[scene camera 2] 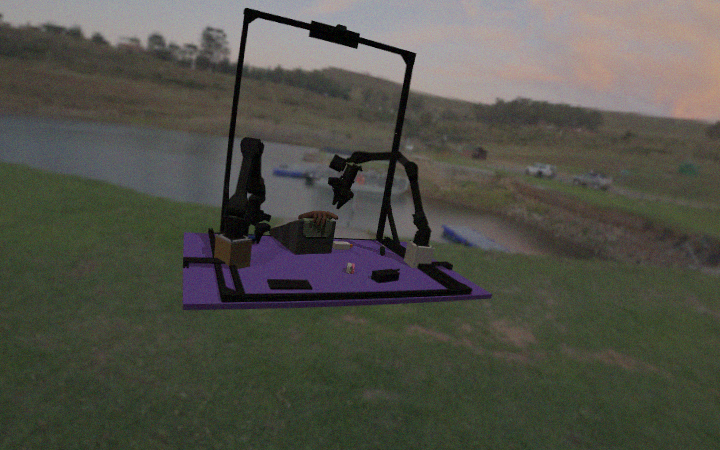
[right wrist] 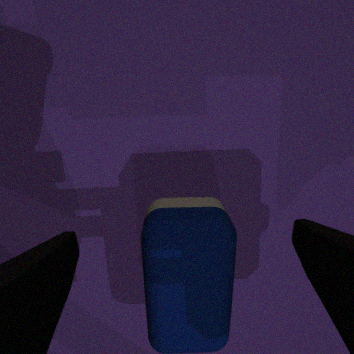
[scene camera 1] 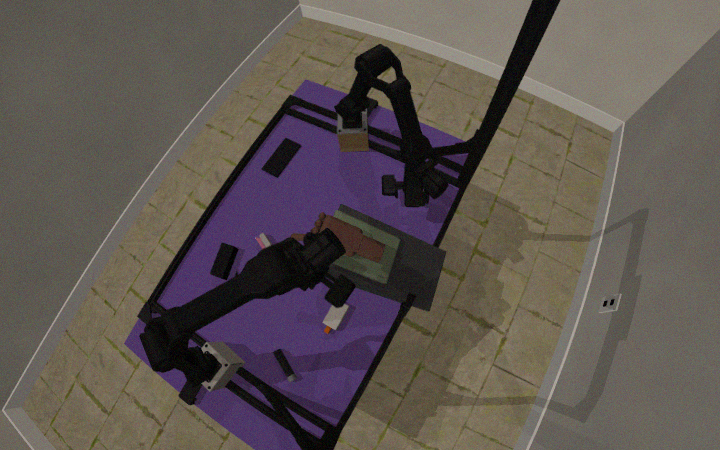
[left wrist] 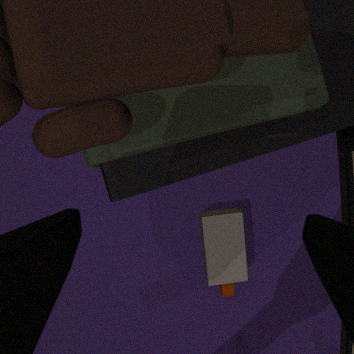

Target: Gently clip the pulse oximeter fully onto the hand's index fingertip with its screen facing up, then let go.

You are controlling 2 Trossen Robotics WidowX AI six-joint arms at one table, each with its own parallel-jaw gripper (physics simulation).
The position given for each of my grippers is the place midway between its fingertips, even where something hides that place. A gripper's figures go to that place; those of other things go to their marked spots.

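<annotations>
My left gripper (scene camera 1: 326,271) is 0.79 m from the lens. I also see a dark slab (scene camera 1: 417,267), which is 0.95 m from the lens, while my right gripper (scene camera 1: 410,197) is 1.06 m from the lens.
</annotations>
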